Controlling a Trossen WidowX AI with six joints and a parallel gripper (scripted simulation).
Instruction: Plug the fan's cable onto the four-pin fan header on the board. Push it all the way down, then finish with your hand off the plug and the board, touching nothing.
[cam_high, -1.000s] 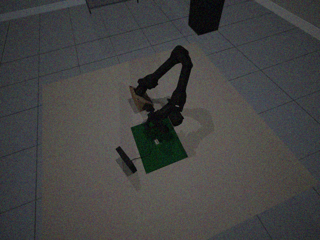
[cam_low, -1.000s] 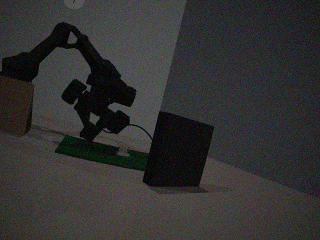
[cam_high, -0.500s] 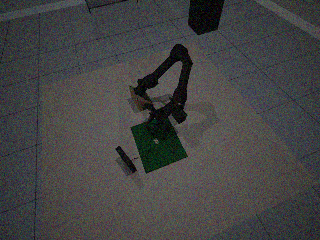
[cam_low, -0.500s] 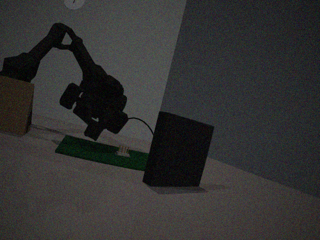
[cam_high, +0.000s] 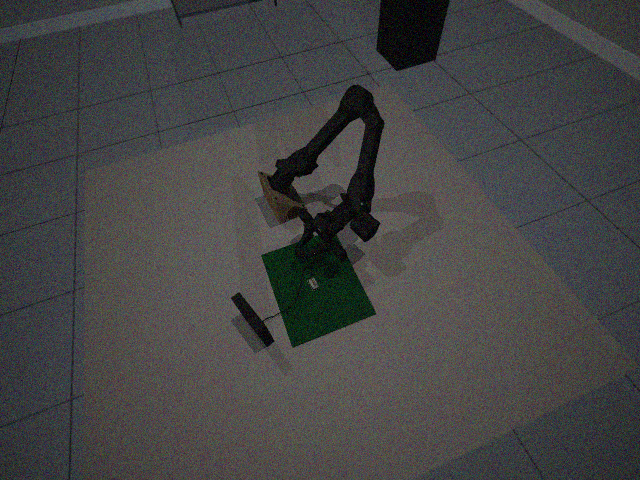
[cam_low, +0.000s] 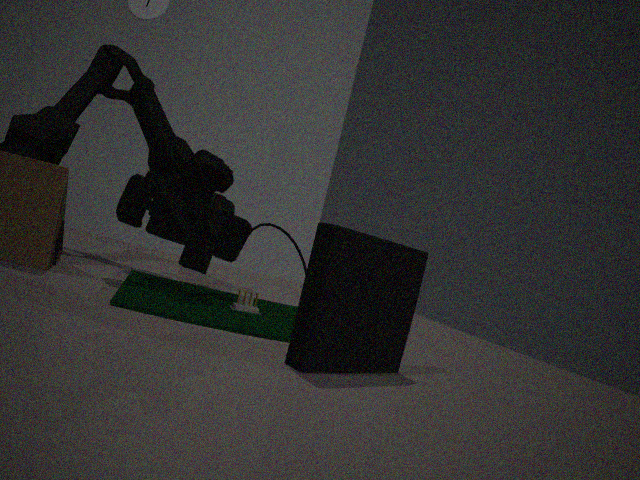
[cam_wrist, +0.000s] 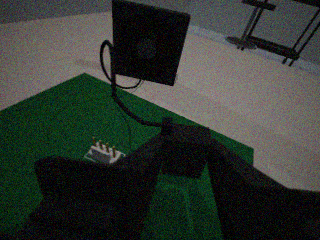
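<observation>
The white four-pin fan header is 70 mm below my gripper tip, 70 mm ahead of it and 10 mm to the left of it. Round my gripper tip: green board (80 mm below, 70 mm ahead, 20 mm to the left); black fan (170 mm to the right, 130 mm ahead, 10 mm below); black plug (10 mm below).
</observation>
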